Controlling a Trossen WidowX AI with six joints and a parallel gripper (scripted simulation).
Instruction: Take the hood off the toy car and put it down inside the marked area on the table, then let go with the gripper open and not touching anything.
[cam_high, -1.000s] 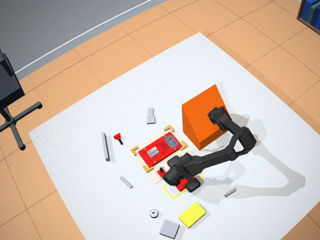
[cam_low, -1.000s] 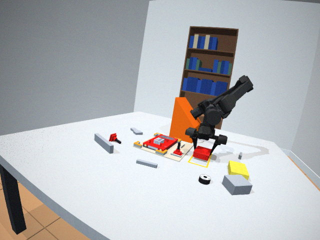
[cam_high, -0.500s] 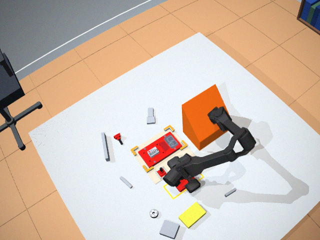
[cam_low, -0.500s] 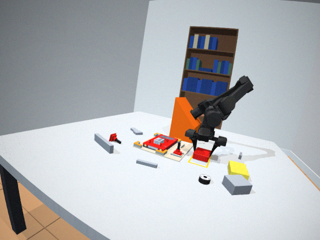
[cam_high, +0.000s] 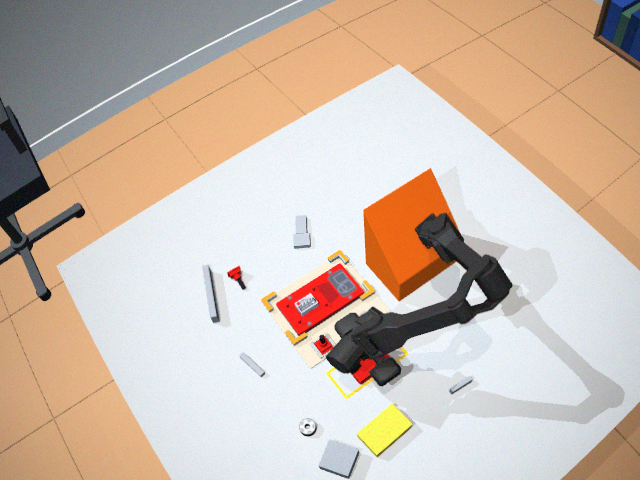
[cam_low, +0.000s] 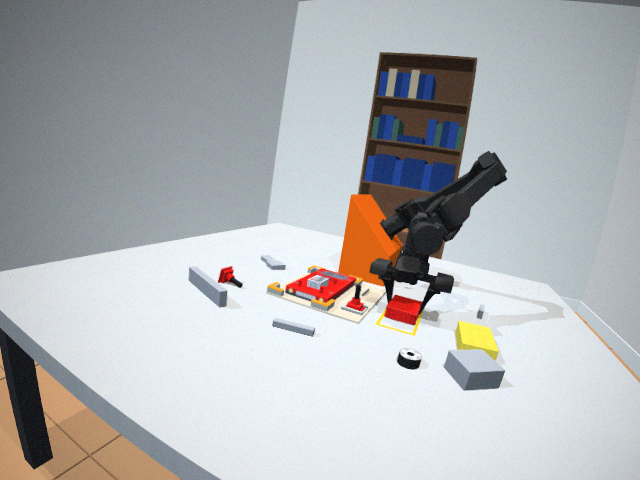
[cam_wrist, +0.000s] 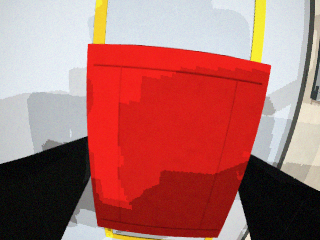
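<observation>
Right now the hood is right at my gripper tip. Also, from my gripper tip: yellow block (16 cm to the left, 9 cm ahead).
</observation>
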